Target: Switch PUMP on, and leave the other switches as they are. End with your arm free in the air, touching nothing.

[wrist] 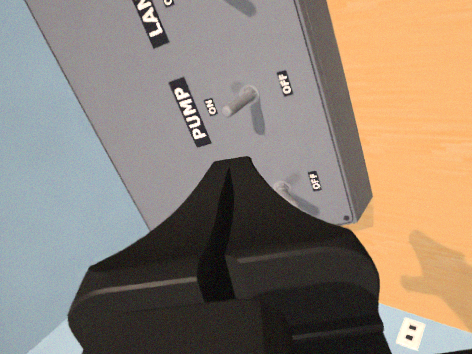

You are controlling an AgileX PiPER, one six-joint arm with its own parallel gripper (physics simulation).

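Observation:
The grey switch panel (125, 100) lies below my gripper. The PUMP switch (240, 101) is a light grey lever between its ON and OFF labels, and its tip leans toward ON. The PUMP label (190, 112) is beside it. My gripper (235, 182) is shut and empty, above the panel and apart from the PUMP lever. A second lever (283, 190) near the panel's lower end is partly hidden behind my gripper, with its OFF label (314, 180) in view.
Part of another label (150, 22), reading "LAM", shows at the top, with a lever's shadow near it. A wooden surface (410, 125) is on the right. A blue surface (50, 150) is on the left. A small white plate (411, 334) with dark marks is at the lower right.

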